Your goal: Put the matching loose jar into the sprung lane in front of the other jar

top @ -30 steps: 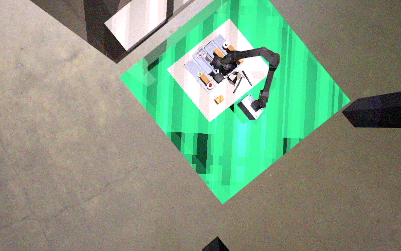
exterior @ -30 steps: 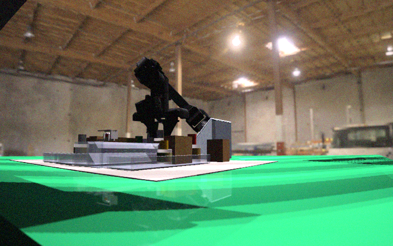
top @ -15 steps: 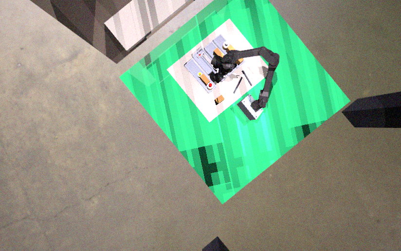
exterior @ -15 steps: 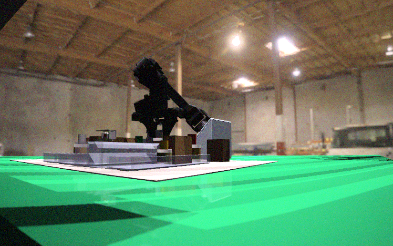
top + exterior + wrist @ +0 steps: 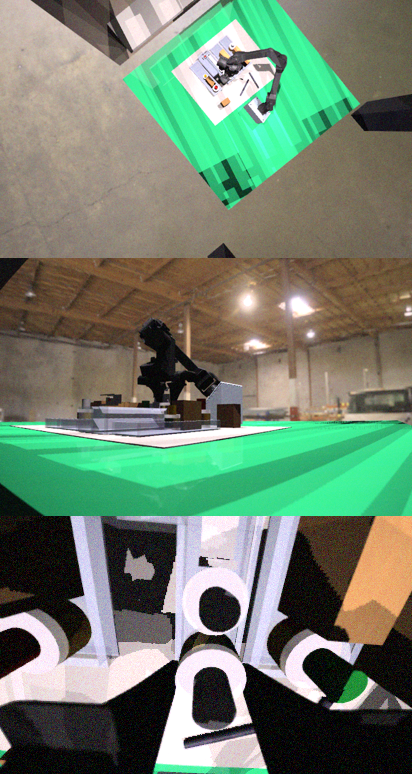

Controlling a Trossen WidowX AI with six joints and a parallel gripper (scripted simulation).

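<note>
Now: gripper tip 130 mm to the right of the jar and 10 mm above it. The rest, counted from my gripper tip: brown box (130 mm behind, 140 mm to the left, 20 mm below); lane rack (150 mm ahead, 30 mm to the left, 40 mm below).
</note>
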